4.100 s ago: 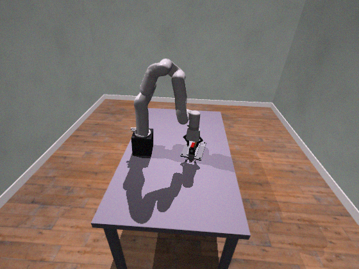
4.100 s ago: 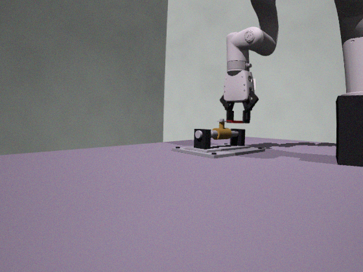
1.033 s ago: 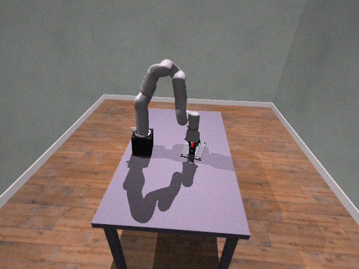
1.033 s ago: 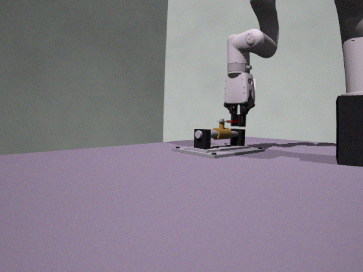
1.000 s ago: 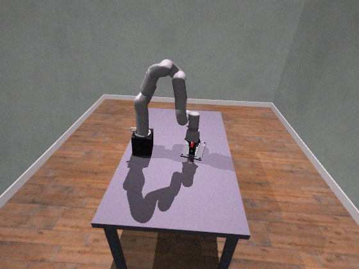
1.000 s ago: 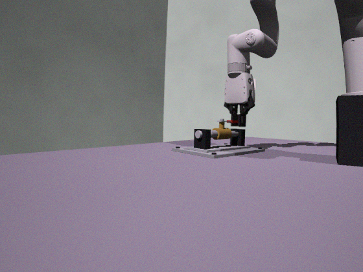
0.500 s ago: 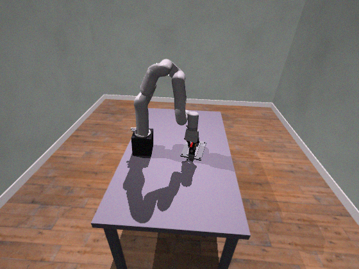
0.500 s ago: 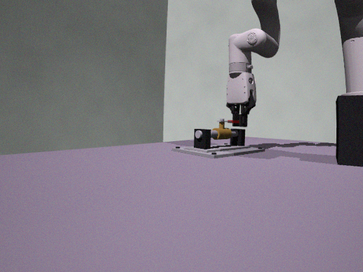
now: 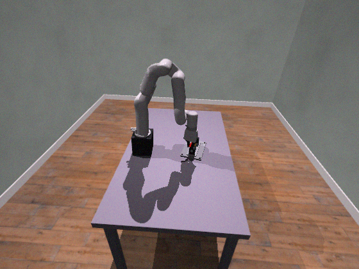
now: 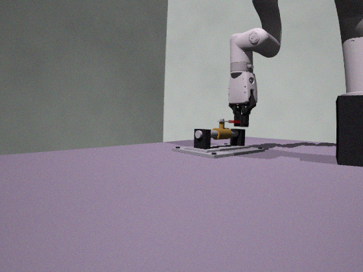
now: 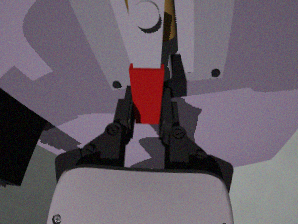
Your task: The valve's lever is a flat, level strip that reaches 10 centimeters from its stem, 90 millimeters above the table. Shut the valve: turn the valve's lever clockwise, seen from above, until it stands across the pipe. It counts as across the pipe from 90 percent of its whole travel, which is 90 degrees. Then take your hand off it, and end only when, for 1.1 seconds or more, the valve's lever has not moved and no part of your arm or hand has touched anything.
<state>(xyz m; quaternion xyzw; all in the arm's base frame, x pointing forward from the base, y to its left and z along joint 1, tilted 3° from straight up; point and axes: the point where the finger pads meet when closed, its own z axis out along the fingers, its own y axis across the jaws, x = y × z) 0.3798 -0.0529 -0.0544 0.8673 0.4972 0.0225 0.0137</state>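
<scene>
My gripper is now 4 cm to the right of the red lever and 2 cm short of it.
</scene>
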